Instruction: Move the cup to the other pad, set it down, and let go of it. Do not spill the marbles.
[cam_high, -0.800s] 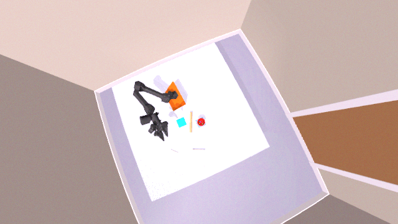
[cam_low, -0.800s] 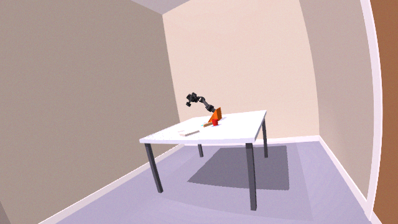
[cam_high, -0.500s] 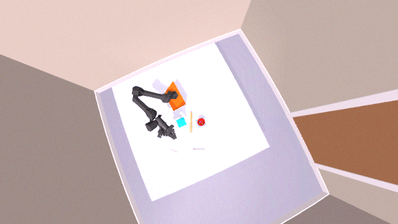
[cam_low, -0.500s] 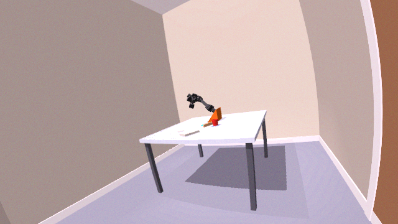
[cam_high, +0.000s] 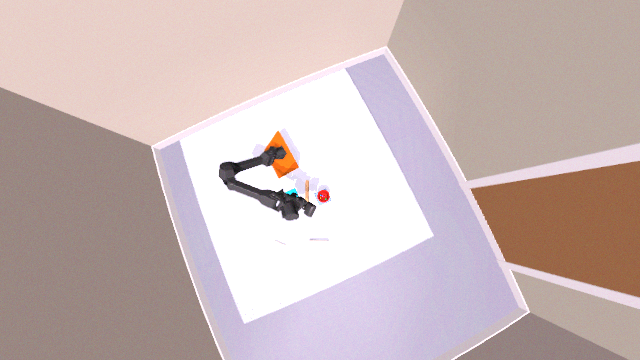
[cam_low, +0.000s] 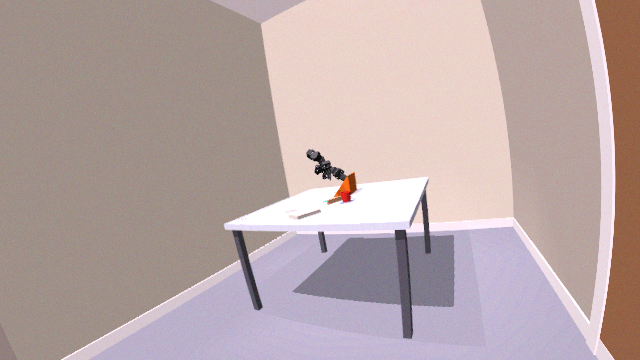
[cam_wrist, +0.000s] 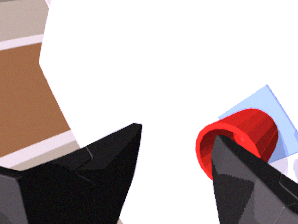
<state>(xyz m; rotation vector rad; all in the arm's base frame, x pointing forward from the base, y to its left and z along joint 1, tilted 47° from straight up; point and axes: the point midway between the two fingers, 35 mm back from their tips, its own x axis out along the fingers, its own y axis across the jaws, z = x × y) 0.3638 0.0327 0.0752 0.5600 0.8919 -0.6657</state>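
Now: the red cup 15 cm below my gripper tip, 8 cm to the left of it and 3 cm behind it. Also, from my gripper tip: pale blue pad (19 cm below, 8 cm to the left, 3 cm behind); wooden bar (18 cm below, 8 cm behind); flat white block (26 cm ahead, 17 cm below, 13 cm to the right).
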